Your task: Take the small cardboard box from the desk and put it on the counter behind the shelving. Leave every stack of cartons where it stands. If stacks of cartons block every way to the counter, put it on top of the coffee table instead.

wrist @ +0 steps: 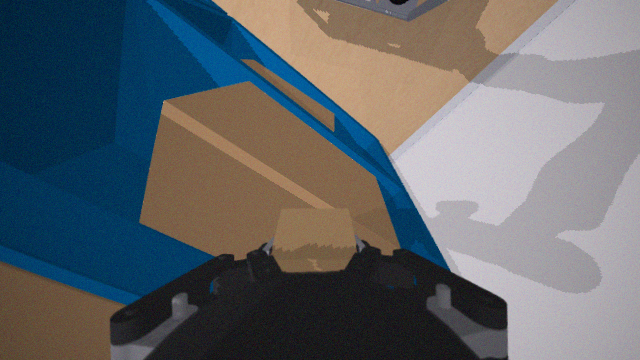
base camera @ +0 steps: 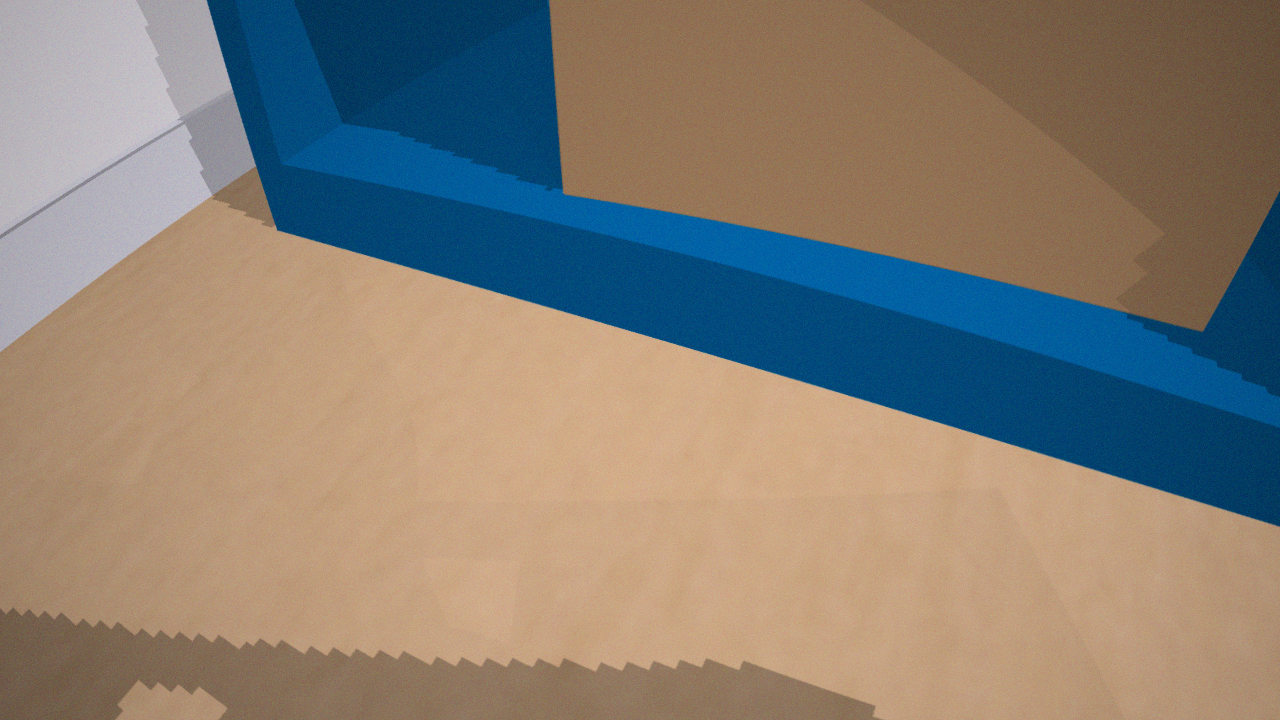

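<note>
The small cardboard box is held between the fingers of my gripper, at the lower middle of the wrist view. My gripper is shut on it. The held box is seen in front of the blue shelving, over a larger carton in the shelving; how high it is above them I cannot tell. In the base camera, the shelving's bottom board runs from upper left to lower right. The desk, the counter and the coffee table do not show in either view.
A white wall meets the tan floor close to the shelving's end. Part of the mobile base shows at the top of the wrist view, between shelving and wall. Another brown carton shows low in the shelving.
</note>
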